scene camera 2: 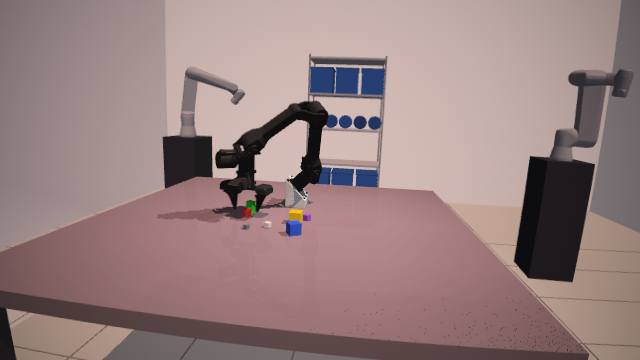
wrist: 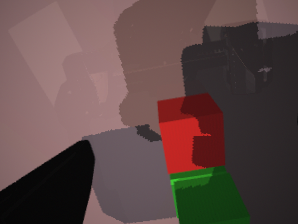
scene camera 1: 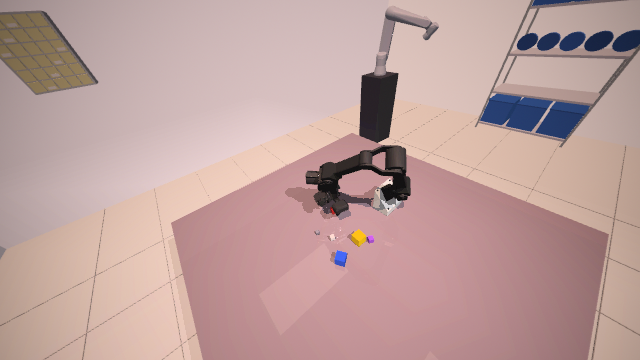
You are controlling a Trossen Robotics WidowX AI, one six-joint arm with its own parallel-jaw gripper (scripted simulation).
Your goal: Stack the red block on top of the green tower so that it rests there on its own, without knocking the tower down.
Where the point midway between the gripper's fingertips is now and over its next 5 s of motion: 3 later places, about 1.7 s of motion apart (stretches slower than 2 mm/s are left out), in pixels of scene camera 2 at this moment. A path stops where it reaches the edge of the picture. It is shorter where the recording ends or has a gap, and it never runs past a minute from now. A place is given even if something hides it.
My gripper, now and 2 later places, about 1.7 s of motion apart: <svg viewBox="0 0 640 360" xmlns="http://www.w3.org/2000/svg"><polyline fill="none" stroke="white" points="246,210 246,189 251,196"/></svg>
